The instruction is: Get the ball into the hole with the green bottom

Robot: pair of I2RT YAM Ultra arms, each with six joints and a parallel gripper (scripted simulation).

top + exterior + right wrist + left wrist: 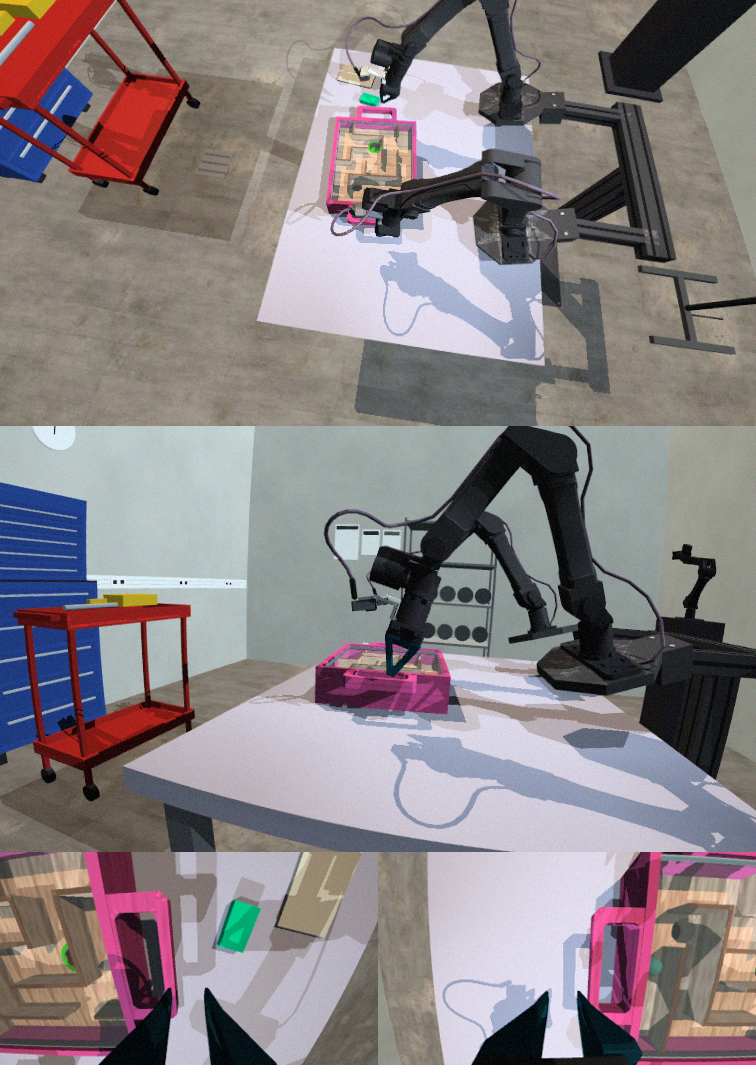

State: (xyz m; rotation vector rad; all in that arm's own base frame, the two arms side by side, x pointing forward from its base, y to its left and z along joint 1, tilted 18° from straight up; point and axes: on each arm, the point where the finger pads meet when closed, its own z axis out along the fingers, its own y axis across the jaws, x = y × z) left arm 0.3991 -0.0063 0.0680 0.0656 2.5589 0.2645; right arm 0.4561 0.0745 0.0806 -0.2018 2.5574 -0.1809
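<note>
Right now my right hand is 110 mm above the green block, 80 mm to the left of it and 60 mm short of it. Round my right hand: beige card 210 mm to the right, 140 mm ahead, 110 mm below; pink-framed maze board 250 mm to the left, 70 mm below, 10 mm behind.
</note>
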